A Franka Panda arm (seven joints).
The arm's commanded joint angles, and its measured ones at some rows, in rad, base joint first. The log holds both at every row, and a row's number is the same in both.
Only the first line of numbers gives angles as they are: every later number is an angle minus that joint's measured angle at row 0.
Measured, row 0:
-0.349 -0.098 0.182 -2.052 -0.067 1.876 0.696
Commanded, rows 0 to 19:
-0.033 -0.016 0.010 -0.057 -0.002 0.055 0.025
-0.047 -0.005 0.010 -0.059 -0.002 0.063 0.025
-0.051 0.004 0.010 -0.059 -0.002 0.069 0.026
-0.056 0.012 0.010 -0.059 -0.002 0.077 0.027
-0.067 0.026 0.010 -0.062 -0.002 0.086 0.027
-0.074 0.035 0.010 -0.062 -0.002 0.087 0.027
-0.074 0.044 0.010 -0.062 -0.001 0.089 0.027
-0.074 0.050 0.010 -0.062 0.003 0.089 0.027
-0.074 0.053 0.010 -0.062 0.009 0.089 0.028
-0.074 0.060 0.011 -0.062 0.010 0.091 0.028
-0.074 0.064 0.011 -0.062 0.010 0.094 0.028
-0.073 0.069 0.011 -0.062 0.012 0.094 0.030
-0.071 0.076 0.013 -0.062 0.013 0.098 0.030
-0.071 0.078 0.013 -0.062 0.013 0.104 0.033
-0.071 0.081 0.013 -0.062 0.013 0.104 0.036
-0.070 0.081 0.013 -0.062 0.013 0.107 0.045
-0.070 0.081 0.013 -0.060 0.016 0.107 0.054
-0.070 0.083 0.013 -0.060 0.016 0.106 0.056
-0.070 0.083 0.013 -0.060 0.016 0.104 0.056
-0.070 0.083 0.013 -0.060 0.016 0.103 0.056
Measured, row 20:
-0.063 0.073 0.004 -0.057 0.007 0.084 0.033
